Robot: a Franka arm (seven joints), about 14 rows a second.
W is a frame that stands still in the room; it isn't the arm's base.
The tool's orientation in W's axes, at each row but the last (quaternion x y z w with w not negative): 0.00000 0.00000 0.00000 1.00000; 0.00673 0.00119 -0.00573 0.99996; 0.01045 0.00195 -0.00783 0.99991; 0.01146 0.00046 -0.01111 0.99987; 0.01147 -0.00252 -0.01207 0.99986; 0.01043 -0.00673 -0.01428 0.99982; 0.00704 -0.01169 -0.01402 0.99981; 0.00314 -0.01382 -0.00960 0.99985; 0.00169 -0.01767 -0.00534 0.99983
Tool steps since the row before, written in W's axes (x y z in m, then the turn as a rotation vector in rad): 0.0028 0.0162 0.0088 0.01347 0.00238 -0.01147; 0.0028 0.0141 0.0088 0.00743 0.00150 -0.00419; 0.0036 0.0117 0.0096 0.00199 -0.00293 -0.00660; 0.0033 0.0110 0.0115 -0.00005 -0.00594 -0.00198; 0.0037 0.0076 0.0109 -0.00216 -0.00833 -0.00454; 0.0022 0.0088 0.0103 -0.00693 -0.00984 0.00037; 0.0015 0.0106 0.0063 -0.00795 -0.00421 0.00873; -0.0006 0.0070 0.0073 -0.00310 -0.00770 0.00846; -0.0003 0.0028 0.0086 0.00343 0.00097 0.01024
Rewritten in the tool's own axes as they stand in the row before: 0.0028 0.0162 0.0088 0.01347 0.00238 -0.01147; 0.0026 0.0142 0.0086 0.00742 0.00153 -0.00419; 0.0034 0.0120 0.0094 0.00206 -0.00304 -0.00653; 0.0030 0.0113 0.0112 0.00008 -0.00598 -0.00184; 0.0036 0.0079 0.0107 -0.00198 -0.00848 -0.00434; 0.0021 0.0091 0.0101 -0.00664 -0.01002 0.00067; 0.0013 0.0107 0.0061 -0.00762 -0.00430 0.00897; -0.0005 0.0070 0.0073 -0.00272 -0.00770 0.00859; 0.0000 0.0028 0.0086 0.00378 0.00104 0.01011
